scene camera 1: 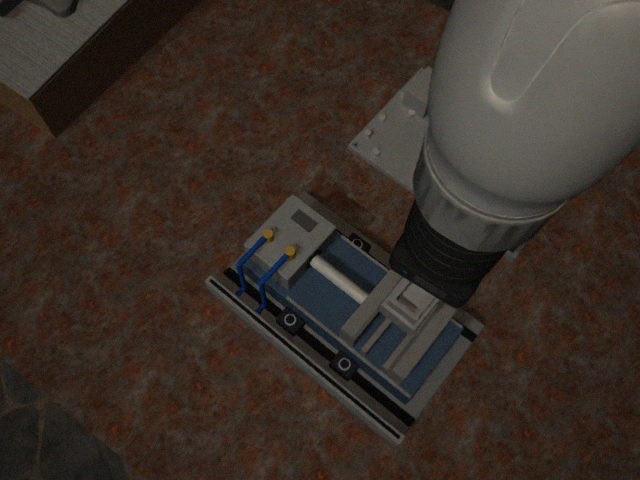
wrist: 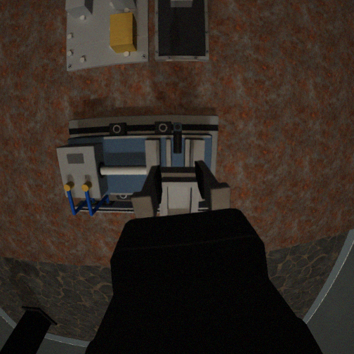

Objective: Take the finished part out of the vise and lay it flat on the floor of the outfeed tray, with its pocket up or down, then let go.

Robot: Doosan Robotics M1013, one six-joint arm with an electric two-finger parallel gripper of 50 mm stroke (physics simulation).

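The finished part (scene camera 1: 412, 303) (wrist: 179, 196) is a pale grey block with a rectangular pocket facing up. My gripper (wrist: 178, 173) is shut on it, with one finger on each side, and holds it a little above the vise jaws. In the scene view the black gripper body shows at the part's far side and the fingers are hard to make out. The vise (scene camera 1: 317, 294) (wrist: 122, 152) has a blue bed, grey jaws and a white rod. A dark-floored tray with a grey rim (wrist: 181, 57), which looks like the outfeed tray, is at the top of the wrist view, partly cut off.
A grey plate (scene camera 1: 387, 136) (wrist: 95, 47) with small pegs lies beyond the vise, left of the tray in the wrist view. A yellow block (wrist: 122, 32) stands on it. Blue hoses (scene camera 1: 250, 251) (wrist: 89, 200) rise at the vise's housing. A brown-sided box (scene camera 1: 98, 67) is at the scene view's upper left.
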